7 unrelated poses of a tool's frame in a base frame.
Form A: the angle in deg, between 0 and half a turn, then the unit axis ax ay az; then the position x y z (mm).
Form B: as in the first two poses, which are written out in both.
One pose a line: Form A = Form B
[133.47, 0.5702, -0.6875, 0.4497, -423, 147, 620] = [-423, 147, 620, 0.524, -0.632, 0.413, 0.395]
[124.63, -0.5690, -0.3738, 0.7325, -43, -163, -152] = [-43, -163, -152, -0.504, -0.331, 0.649, 0.465]
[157.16, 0.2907, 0.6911, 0.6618, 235, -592, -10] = [235, -592, -10, 0.285, 0.677, 0.649, 0.198]
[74.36, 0.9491, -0.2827, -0.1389, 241, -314, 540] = [241, -314, 540, 0.574, -0.171, -0.084, 0.797]
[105.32, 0.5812, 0.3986, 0.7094, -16, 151, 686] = [-16, 151, 686, 0.462, 0.317, 0.564, 0.607]
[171.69, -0.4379, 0.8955, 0.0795, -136, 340, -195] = [-136, 340, -195, -0.437, 0.893, 0.079, 0.072]
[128.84, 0.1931, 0.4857, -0.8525, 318, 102, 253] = [318, 102, 253, 0.174, 0.438, -0.769, 0.432]
